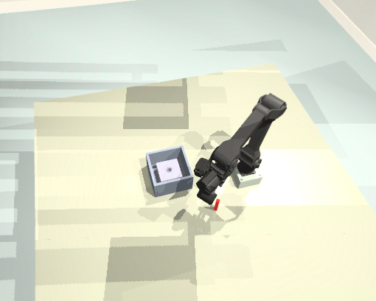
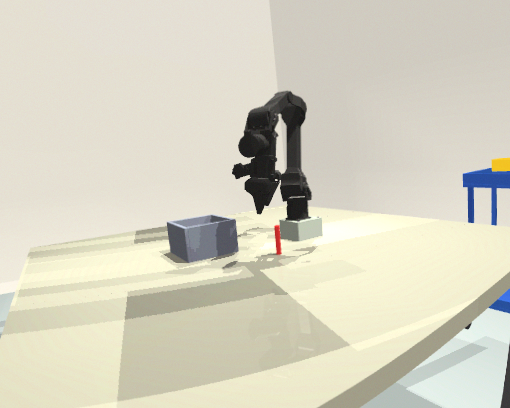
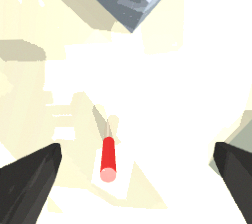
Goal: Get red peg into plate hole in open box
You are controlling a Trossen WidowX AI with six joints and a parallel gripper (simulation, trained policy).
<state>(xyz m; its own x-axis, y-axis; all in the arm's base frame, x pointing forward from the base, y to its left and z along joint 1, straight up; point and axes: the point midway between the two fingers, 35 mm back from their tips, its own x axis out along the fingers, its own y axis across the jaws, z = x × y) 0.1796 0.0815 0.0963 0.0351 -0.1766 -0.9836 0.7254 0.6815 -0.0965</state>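
Right now the red peg is 1 cm behind my gripper tip, 4 cm to the left of it and 8 cm below it. The rest, counted from my gripper tip: grey-blue box: 13 cm ahead, 15 cm to the right, 10 cm below.
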